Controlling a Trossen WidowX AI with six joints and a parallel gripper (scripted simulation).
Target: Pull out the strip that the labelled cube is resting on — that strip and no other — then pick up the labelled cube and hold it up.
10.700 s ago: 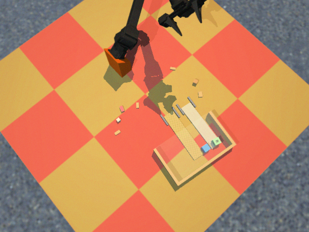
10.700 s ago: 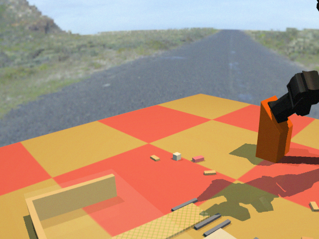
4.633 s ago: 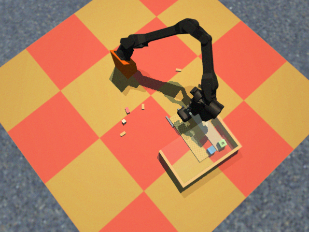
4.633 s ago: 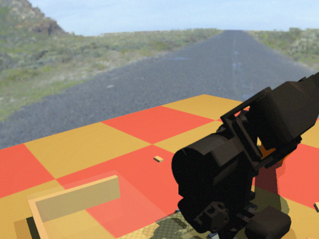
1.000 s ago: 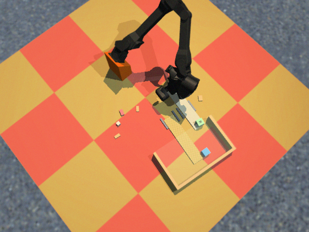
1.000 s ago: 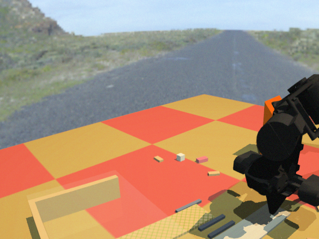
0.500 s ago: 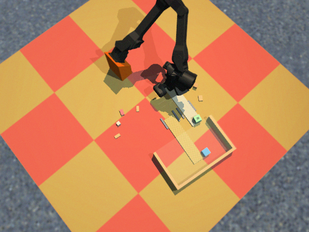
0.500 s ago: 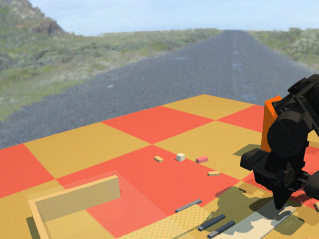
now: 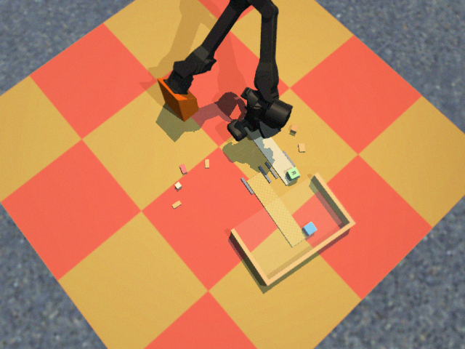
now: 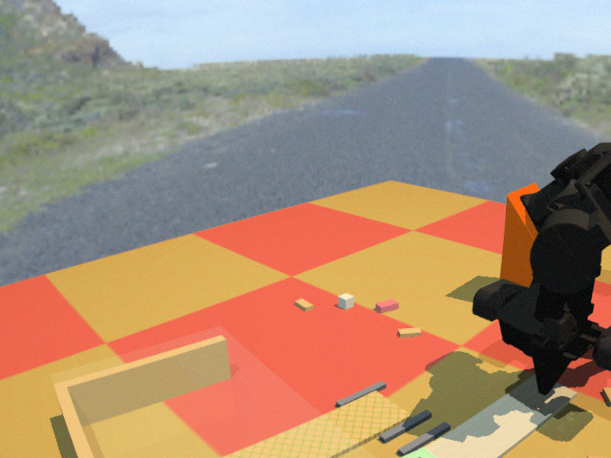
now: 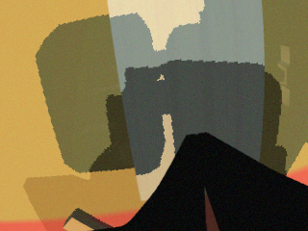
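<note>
Now: the labelled cube 200 mm ahead of my gripper tip, 20 mm above it and 10 mm to the right of it.
</note>
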